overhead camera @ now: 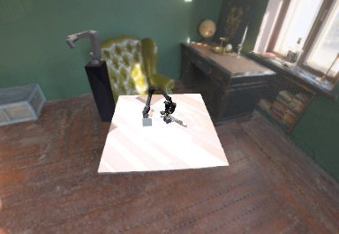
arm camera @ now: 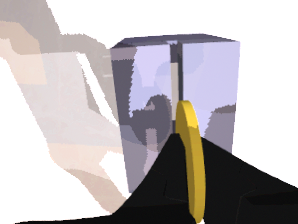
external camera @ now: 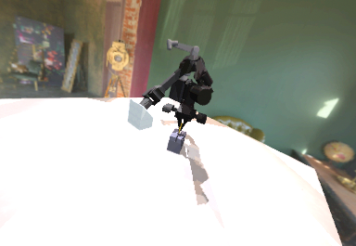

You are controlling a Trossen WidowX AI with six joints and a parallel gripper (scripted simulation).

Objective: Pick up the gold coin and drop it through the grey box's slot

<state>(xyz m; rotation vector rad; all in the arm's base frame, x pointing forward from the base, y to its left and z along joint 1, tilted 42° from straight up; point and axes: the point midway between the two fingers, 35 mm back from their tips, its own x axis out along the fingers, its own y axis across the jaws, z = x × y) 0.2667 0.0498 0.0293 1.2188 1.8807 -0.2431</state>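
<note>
The gold coin is 10 mm above my gripper tip.
</note>
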